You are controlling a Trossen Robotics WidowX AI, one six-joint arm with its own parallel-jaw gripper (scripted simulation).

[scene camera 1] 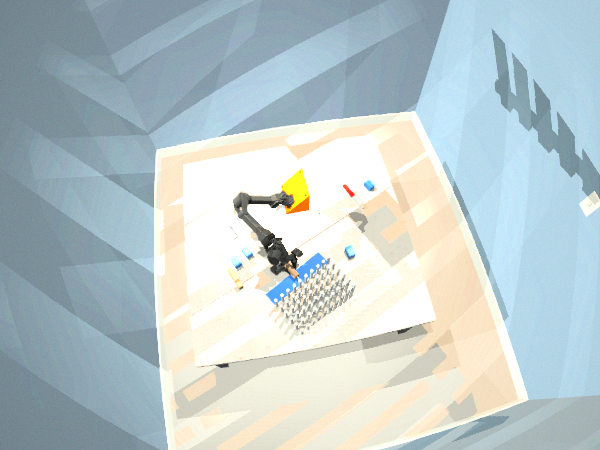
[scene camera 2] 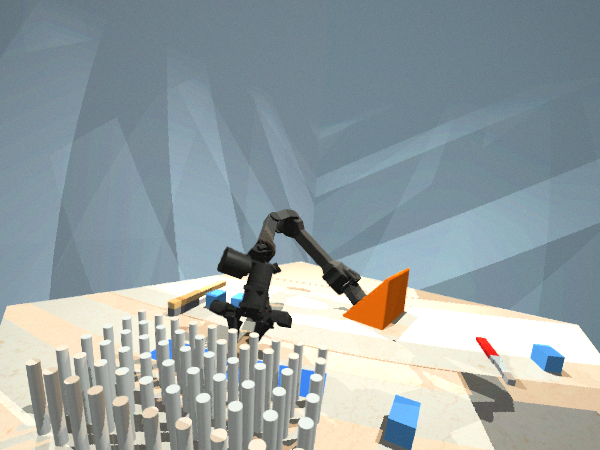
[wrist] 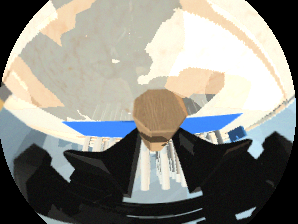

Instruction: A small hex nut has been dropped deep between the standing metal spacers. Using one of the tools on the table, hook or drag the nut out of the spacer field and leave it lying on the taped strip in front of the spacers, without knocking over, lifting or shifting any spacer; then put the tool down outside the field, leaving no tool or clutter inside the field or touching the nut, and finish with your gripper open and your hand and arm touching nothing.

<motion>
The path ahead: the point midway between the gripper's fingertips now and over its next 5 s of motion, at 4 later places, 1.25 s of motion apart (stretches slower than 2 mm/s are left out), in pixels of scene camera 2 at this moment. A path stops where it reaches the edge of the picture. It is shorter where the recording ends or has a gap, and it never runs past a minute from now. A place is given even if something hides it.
The gripper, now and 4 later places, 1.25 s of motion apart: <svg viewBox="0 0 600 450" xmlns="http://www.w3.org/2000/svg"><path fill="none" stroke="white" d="M241 352L244 347L248 342L251 338L255 333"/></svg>
</motion>
